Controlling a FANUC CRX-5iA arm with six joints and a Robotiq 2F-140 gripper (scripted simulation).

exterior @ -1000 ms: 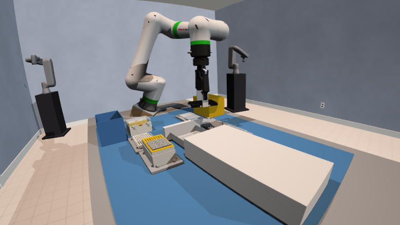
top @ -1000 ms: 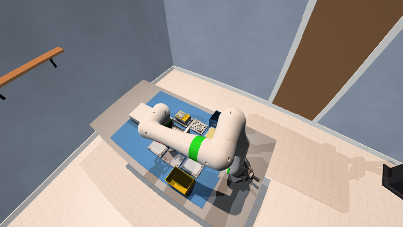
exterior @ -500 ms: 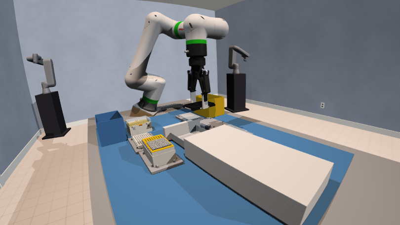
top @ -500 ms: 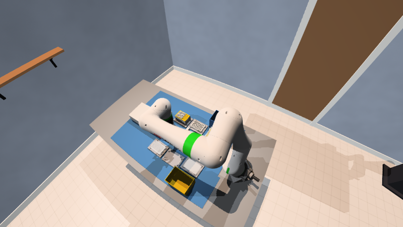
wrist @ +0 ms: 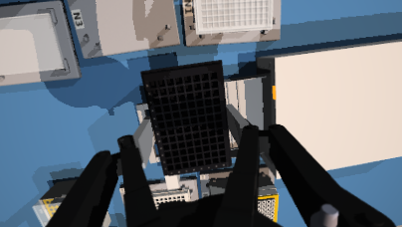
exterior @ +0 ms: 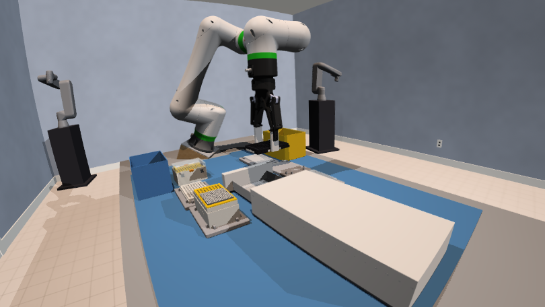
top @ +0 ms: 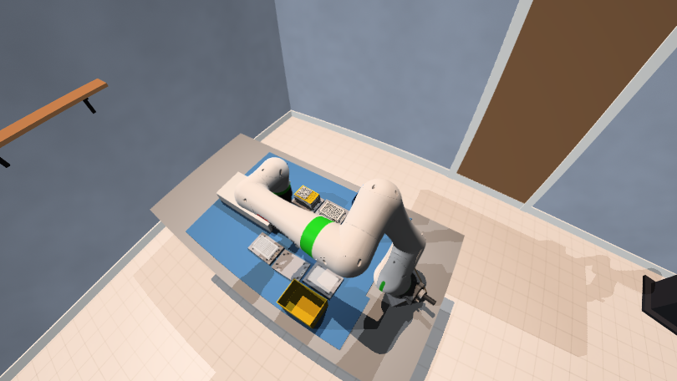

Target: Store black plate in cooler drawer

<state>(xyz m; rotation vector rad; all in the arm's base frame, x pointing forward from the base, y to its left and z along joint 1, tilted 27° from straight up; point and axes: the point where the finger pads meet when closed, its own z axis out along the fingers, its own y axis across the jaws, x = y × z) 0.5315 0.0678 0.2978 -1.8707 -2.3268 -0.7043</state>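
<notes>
The drawer lies 14 cm below my hand, 7 cm ahead of it and 3 cm to the right of it. Round my hand: nest N3: 16 cm below, 13 cm to the left, 12 cm behind; black plate: 2 cm below; yellow-topped tip box: 21 cm to the right, 13 cm ahead, 11 cm below.
</notes>
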